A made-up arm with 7 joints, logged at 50 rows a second.
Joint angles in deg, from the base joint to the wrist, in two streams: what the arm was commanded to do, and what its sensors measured. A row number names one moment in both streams.
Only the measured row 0 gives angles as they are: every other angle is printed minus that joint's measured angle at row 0.
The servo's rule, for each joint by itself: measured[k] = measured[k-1] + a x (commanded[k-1-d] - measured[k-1]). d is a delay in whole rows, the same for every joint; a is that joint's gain. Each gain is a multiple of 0.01, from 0.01 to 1. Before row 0 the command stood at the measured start. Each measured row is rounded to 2 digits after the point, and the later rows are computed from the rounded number. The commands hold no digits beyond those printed.
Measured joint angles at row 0:
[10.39 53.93 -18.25 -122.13 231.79 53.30 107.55]
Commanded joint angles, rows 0 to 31:
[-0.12 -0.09 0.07 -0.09 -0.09 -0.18 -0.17]
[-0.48 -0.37 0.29 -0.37 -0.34 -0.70 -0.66]
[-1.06 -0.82 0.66 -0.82 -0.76 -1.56 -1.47]
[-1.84 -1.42 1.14 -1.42 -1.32 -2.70 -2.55]
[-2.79 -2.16 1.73 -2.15 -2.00 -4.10 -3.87]
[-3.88 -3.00 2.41 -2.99 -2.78 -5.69 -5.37]
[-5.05 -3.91 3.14 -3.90 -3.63 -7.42 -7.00]
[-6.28 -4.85 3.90 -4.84 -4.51 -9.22 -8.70]
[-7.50 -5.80 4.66 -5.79 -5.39 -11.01 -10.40]
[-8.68 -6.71 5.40 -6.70 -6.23 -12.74 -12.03]
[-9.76 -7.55 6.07 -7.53 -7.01 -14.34 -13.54]
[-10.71 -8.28 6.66 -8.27 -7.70 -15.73 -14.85]
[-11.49 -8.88 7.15 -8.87 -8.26 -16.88 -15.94]
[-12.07 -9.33 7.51 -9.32 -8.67 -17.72 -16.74]
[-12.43 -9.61 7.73 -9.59 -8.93 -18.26 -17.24]
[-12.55 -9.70 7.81 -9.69 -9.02 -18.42 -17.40]
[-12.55 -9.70 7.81 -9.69 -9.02 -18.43 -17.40]
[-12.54 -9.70 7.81 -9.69 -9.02 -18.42 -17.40]
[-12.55 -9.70 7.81 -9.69 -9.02 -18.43 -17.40]
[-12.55 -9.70 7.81 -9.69 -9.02 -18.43 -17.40]
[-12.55 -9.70 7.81 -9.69 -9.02 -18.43 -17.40]
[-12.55 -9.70 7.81 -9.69 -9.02 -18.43 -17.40]
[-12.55 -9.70 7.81 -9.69 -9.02 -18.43 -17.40]
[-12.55 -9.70 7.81 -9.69 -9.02 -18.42 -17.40]
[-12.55 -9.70 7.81 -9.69 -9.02 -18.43 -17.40]
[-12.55 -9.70 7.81 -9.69 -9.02 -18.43 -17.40]
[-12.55 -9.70 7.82 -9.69 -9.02 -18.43 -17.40]
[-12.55 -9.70 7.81 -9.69 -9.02 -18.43 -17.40]
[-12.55 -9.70 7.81 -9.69 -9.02 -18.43 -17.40]
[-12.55 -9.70 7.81 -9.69 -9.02 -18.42 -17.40]
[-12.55 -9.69 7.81 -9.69 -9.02 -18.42 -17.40]
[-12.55 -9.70 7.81 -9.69 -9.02 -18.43 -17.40]
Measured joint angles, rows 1 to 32:
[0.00 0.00 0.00 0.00 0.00 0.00 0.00]
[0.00 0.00 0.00 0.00 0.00 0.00 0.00]
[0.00 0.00 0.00 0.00 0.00 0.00 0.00]
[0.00 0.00 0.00 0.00 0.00 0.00 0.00]
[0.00 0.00 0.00 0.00 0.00 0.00 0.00]
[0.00 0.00 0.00 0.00 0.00 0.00 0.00]
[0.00 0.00 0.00 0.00 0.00 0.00 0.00]
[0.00 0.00 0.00 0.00 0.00 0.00 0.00]
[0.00 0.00 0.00 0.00 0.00 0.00 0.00]
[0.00 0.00 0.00 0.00 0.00 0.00 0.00]
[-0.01 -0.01 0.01 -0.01 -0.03 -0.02 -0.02]
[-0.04 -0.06 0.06 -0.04 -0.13 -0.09 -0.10]
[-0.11 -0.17 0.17 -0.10 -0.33 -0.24 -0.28]
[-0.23 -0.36 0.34 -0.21 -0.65 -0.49 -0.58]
[-0.41 -0.63 0.59 -0.37 -1.08 -0.85 -1.01]
[-0.65 -0.99 0.92 -0.58 -1.62 -1.33 -1.58]
[-0.96 -1.43 1.32 -0.85 -2.26 -1.94 -2.28]
[-1.33 -1.94 1.78 -1.17 -2.98 -2.67 -3.11]
[-1.76 -2.52 2.30 -1.54 -3.75 -3.50 -4.06]
[-2.24 -3.15 2.86 -1.95 -4.54 -4.42 -5.10]
[-2.77 -3.81 3.44 -2.40 -5.33 -5.41 -6.20]
[-3.33 -4.48 4.02 -2.87 -6.09 -6.44 -7.32]
[-3.90 -5.14 4.58 -3.35 -6.78 -7.48 -8.44]
[-4.47 -5.77 5.11 -3.83 -7.38 -8.50 -9.52]
[-5.03 -6.35 5.58 -4.29 -7.88 -9.48 -10.52]
[-5.56 -6.85 5.98 -4.72 -8.24 -10.37 -11.41]
[-6.05 -7.28 6.31 -5.12 -8.49 -11.18 -12.19]
[-6.50 -7.64 6.58 -5.49 -8.66 -11.90 -12.87]
[-6.92 -7.95 6.80 -5.83 -8.78 -12.55 -13.46]
[-7.31 -8.21 6.98 -6.14 -8.86 -13.14 -13.97]
[-7.68 -8.43 7.13 -6.42 -8.91 -13.67 -14.42]
[-8.02 -8.62 7.25 -6.68 -8.95 -14.15 -14.81]
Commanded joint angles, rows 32 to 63:
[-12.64 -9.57 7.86 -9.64 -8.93 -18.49 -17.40]
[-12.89 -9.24 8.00 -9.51 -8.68 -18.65 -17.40]
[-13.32 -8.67 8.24 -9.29 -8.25 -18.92 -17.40]
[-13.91 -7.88 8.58 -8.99 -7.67 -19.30 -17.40]
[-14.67 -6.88 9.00 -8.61 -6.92 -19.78 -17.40]
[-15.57 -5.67 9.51 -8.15 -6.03 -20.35 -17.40]
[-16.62 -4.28 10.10 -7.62 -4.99 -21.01 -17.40]
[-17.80 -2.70 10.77 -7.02 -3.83 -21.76 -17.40]
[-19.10 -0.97 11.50 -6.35 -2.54 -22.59 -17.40]
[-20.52 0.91 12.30 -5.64 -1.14 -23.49 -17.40]
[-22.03 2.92 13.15 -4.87 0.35 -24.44 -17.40]
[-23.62 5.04 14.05 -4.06 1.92 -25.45 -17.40]
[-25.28 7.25 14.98 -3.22 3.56 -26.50 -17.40]
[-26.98 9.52 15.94 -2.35 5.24 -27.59 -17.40]
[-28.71 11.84 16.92 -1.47 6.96 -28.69 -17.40]
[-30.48 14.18 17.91 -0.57 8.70 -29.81 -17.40]
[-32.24 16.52 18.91 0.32 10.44 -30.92 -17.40]
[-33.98 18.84 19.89 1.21 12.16 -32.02 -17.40]
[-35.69 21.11 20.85 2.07 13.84 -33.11 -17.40]
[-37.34 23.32 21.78 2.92 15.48 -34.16 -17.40]
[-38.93 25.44 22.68 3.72 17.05 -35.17 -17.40]
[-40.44 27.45 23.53 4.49 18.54 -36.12 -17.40]
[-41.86 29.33 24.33 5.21 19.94 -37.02 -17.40]
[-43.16 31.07 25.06 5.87 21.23 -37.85 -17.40]
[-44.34 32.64 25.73 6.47 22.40 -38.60 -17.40]
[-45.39 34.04 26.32 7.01 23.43 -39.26 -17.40]
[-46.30 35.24 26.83 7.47 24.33 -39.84 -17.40]
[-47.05 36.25 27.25 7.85 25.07 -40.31 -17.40]
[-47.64 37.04 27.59 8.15 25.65 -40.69 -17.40]
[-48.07 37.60 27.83 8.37 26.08 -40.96 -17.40]
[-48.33 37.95 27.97 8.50 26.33 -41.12 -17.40]
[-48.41 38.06 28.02 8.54 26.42 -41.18 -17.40]
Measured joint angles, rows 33 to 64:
[-8.34 -8.78 7.35 -6.92 -8.97 -14.58 -15.15]
[-8.63 -8.92 7.43 -7.14 -8.99 -14.96 -15.44]
[-8.90 -9.04 7.50 -7.34 -9.00 -15.31 -15.69]
[-9.16 -9.14 7.56 -7.53 -9.01 -15.62 -15.91]
[-9.40 -9.22 7.61 -7.70 -9.01 -15.90 -16.10]
[-9.62 -9.29 7.65 -7.86 -9.01 -16.15 -16.27]
[-9.83 -9.35 7.68 -8.01 -9.01 -16.38 -16.42]
[-10.02 -9.40 7.70 -8.14 -9.01 -16.58 -16.55]
[-10.20 -9.44 7.72 -8.26 -9.01 -16.76 -16.66]
[-10.36 -9.48 7.74 -8.37 -9.01 -16.93 -16.76]
[-10.52 -9.49 7.76 -8.47 -8.98 -17.09 -16.84]
[-10.69 -9.45 7.80 -8.55 -8.88 -17.25 -16.91]
[-10.87 -9.33 7.88 -8.61 -8.68 -17.42 -16.97]
[-11.08 -9.11 8.01 -8.64 -8.36 -17.61 -17.03]
[-11.33 -8.78 8.19 -8.64 -7.90 -17.83 -17.08]
[-11.63 -8.31 8.43 -8.60 -7.30 -18.08 -17.12]
[-11.98 -7.71 8.73 -8.52 -6.56 -18.37 -17.16]
[-12.39 -6.96 9.10 -8.40 -5.69 -18.71 -17.19]
[-12.86 -6.06 9.53 -8.24 -4.68 -19.10 -17.22]
[-13.40 -5.01 10.03 -8.03 -3.55 -19.54 -17.24]
[-14.00 -3.82 10.59 -7.78 -2.30 -20.03 -17.26]
[-14.67 -2.49 11.21 -7.48 -0.95 -20.57 -17.28]
[-15.41 -1.03 11.89 -7.14 0.49 -21.16 -17.30]
[-16.22 0.55 12.62 -6.76 2.01 -21.80 -17.31]
[-17.09 2.24 13.39 -6.34 3.59 -22.49 -17.32]
[-18.03 4.03 14.20 -5.88 5.23 -23.22 -17.33]
[-19.02 5.90 15.05 -5.38 6.90 -23.99 -17.34]
[-20.07 7.84 15.92 -4.85 8.58 -24.79 -17.35]
[-21.16 9.83 16.81 -4.30 10.26 -25.62 -17.36]
[-22.29 11.85 17.70 -3.72 11.93 -26.47 -17.37]
[-23.45 13.89 18.60 -3.12 13.57 -27.34 -17.37]
[-24.64 15.92 19.49 -2.51 15.16 -28.22 -17.37]

